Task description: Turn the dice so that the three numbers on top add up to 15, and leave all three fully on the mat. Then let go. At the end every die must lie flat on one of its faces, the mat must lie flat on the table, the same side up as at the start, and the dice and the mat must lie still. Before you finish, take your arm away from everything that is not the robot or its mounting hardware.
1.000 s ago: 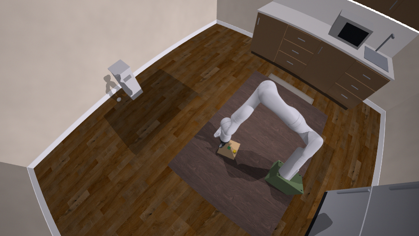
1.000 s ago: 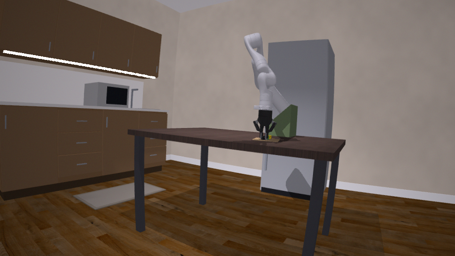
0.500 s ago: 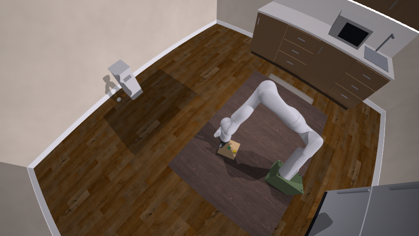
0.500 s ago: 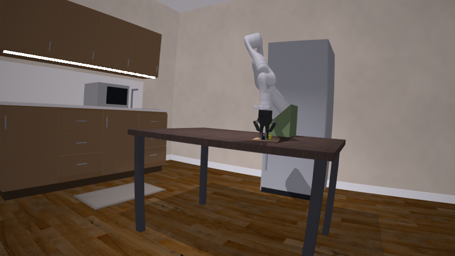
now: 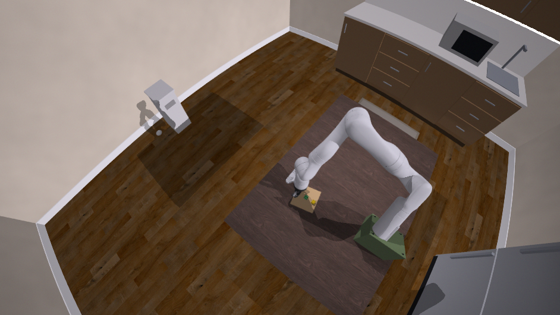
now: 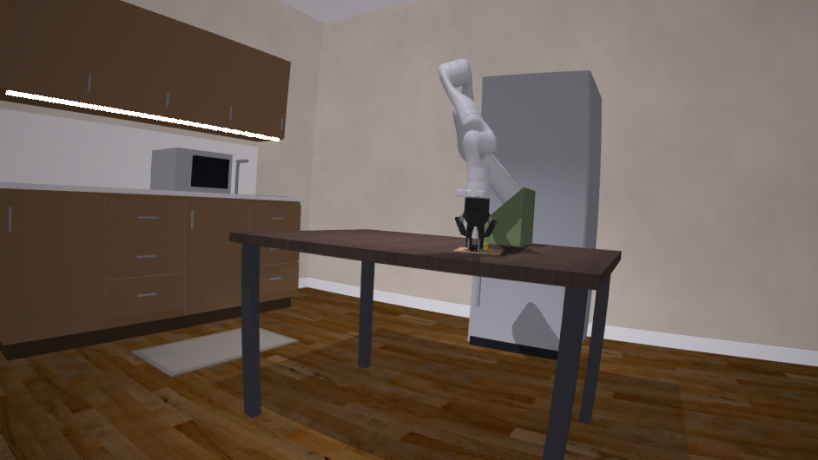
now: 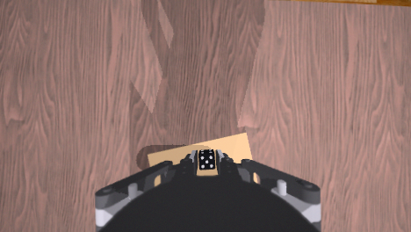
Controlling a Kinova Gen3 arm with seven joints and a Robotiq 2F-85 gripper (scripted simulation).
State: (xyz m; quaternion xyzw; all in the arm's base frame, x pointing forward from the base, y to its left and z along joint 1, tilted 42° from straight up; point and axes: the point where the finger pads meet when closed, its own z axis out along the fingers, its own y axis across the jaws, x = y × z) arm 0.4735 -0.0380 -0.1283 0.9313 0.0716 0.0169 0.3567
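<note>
Right now the black die is 1 cm below my hand. The rest, counted from my hand: yellow die (10 cm behind, 1 cm to the right, 1 cm below); then green die (5 cm behind, 1 cm to the right, 1 cm below); then tan mat (5 cm behind, 2 cm below, 1 cm to the right).
</note>
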